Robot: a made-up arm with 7 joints. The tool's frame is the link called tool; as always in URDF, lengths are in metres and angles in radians.
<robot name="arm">
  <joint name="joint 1" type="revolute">
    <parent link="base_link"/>
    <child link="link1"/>
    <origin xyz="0 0 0" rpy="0 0 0"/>
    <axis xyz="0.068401 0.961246 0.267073"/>
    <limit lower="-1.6" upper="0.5"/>
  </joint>
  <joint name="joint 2" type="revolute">
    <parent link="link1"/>
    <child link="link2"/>
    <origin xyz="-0.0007 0.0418 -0.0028" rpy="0 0 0"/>
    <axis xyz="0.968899 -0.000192 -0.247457"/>
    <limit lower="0" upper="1.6"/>
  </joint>
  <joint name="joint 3" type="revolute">
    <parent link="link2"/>
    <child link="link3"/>
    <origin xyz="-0.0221 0.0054 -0.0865" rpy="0 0 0"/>
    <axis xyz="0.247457 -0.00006 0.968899"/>
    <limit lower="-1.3" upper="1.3"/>
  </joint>
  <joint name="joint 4" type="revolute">
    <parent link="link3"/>
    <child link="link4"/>
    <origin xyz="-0.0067 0 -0.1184" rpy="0 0 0"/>
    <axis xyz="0.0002 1 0.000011"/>
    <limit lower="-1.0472" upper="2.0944"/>
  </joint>
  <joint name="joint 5" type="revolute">
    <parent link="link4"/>
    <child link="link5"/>
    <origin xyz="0.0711 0.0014 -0.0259" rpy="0 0 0"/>
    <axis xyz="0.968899 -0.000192 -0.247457"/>
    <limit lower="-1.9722" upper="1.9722"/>
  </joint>
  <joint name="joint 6" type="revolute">
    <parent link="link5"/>
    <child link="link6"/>
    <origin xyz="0.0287 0 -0.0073" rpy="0 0 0"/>
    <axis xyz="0.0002 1 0.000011"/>
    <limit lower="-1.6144" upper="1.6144"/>
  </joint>
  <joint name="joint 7" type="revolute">
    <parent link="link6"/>
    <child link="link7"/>
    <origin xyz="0.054 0 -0.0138" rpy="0 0 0"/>
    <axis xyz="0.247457 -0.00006 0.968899"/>
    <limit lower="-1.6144" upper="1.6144"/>
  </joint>
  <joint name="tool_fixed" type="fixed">
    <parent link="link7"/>
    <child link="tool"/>
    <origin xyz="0 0 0" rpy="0 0.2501 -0.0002"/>
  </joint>
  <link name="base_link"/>
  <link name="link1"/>
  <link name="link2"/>
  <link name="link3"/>
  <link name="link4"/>
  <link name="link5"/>
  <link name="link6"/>
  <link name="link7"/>
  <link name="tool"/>
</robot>
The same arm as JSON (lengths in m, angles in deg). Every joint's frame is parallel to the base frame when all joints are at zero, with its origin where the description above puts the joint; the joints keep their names.
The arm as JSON. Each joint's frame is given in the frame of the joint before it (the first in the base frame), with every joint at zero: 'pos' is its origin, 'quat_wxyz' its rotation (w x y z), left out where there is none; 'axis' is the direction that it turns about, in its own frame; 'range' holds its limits. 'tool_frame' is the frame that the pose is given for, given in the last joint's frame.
{
  "length_unit": "m",
  "angle_unit": "deg",
  "joints": [
    {
      "joint": "joint 1",
      "pos": [
        0.0,
        0.0,
        0.0
      ],
      "axis": [
        0.068403,
        0.961235,
        0.26711
      ],
      "range": [
        -91.67,
        28.65
      ]
    },
    {
      "joint": "joint 2",
      "pos": [
        -0.0007,
        0.0418,
        -0.0028
      ],
      "axis": [
        0.968889,
        -0.0002,
        -0.247497
      ],
      "range": [
        0.0,
        91.67
      ]
    },
    {
      "joint": "joint 3",
      "pos": [
        -0.0221,
        0.0054,
        -0.0865
      ],
      "axis": [
        0.247497,
        -0.0001,
        0.968889
      ],
      "range": [
        -74.48,
        74.48
      ]
    },
    {
      "joint": "joint 4",
      "pos": [
        -0.0067,
        0.0,
        -0.1184
      ],
      "axis": [
        0.0002,
        1.0,
        0.0
      ],
      "range": [
        -60.0,
        120.0
      ]
    },
    {
      "joint": "joint 5",
      "pos": [
        0.0711,
        0.0014,
        -0.0259
      ],
      "axis": [
        0.968889,
        -0.0002,
        -0.247497
      ],
      "range": [
        -113.0,
        113.0
      ]
    },
    {
      "joint": "joint 6",
      "pos": [
        0.0287,
        0.0,
        -0.0073
      ],
      "axis": [
        0.0002,
        1.0,
        0.0
      ],
      "range": [
        -92.5,
        92.5
      ]
    },
    {
      "joint": "joint 7",
      "pos": [
        0.054,
        0.0,
        -0.0138
      ],
      "axis": [
        0.247497,
        -0.0001,
        0.968889
      ],
      "range": [
        -92.5,
        92.5
      ]
    }
  ],
  "tool_frame": {
    "pos": [
      0.0,
      0.0,
      0.0
    ],
    "quat_wxyz": [
      0.992191,
      0.000012,
      0.124724,
      -0.000099
    ]
  }
}

